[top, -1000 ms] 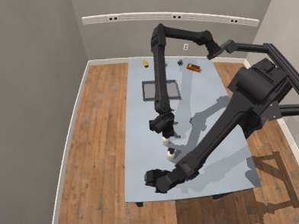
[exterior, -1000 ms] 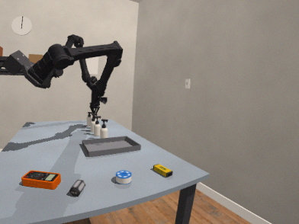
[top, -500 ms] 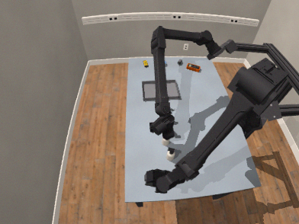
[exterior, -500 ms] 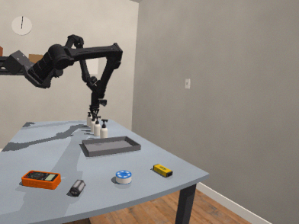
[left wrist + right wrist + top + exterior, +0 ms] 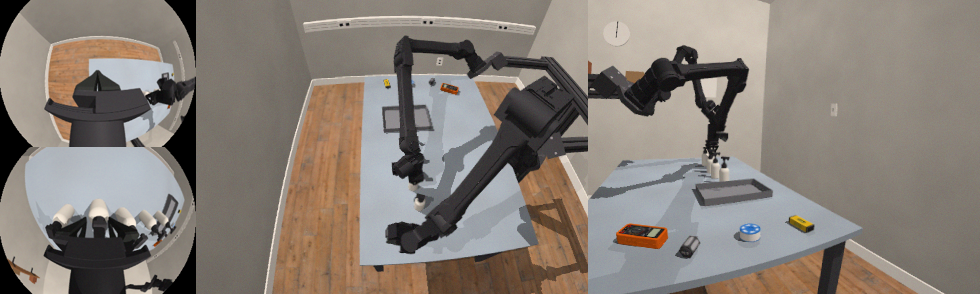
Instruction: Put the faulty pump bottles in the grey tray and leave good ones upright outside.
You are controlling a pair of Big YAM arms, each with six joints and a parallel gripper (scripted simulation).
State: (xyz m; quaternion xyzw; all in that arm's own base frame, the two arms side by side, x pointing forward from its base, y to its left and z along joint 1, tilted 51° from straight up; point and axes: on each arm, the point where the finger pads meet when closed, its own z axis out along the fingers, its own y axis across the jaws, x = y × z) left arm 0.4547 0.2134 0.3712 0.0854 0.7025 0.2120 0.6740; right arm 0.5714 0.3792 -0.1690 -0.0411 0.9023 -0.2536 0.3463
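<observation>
Now: the grey tray 30 mm behind my right hand, 490 mm to the right of it and 80 mm below it. From my right hand the other things lie so: blue-and-white roll (110 mm behind, 850 mm to the right, 80 mm below); yellow tool (70 mm ahead, 870 mm to the right, 80 mm below); orange multimeter (400 mm behind, 770 mm to the right, 80 mm below).
</observation>
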